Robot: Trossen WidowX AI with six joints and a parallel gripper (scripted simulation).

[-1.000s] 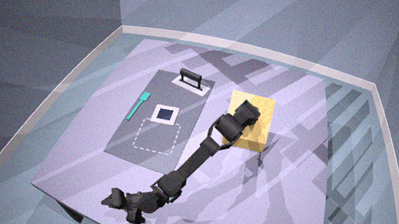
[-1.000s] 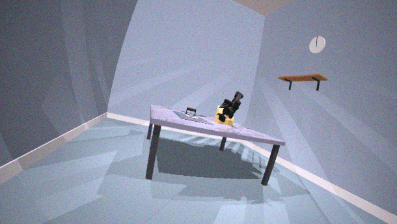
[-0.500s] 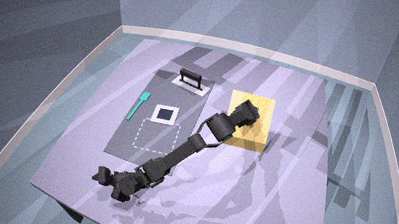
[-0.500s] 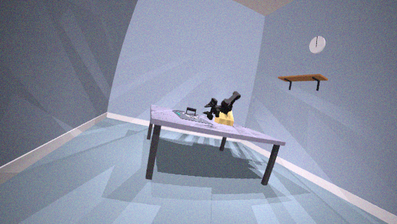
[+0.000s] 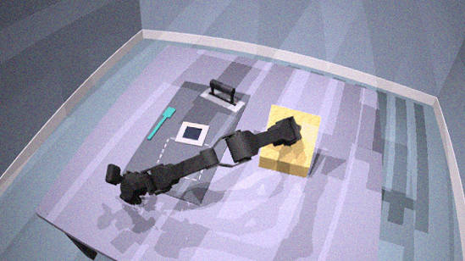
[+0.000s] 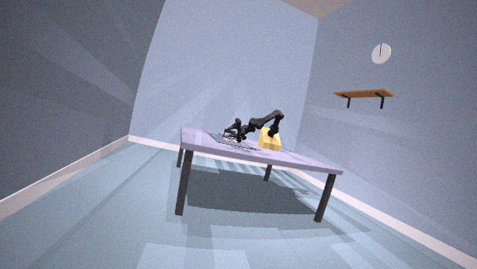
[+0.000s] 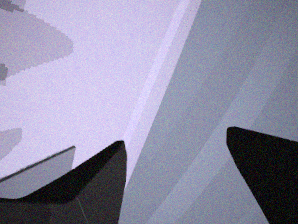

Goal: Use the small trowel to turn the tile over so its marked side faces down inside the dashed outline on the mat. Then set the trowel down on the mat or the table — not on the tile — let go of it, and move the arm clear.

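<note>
Now: gripper tip 60 mm short of the teal trowel, 410 mm to the left of it and 90 mm above it. The rest, counted from my gripper tip: tile (100 mm behind, 400 mm to the right, 90 mm below); grey mat (80 mm behind, 410 mm to the right, 110 mm below).
</note>
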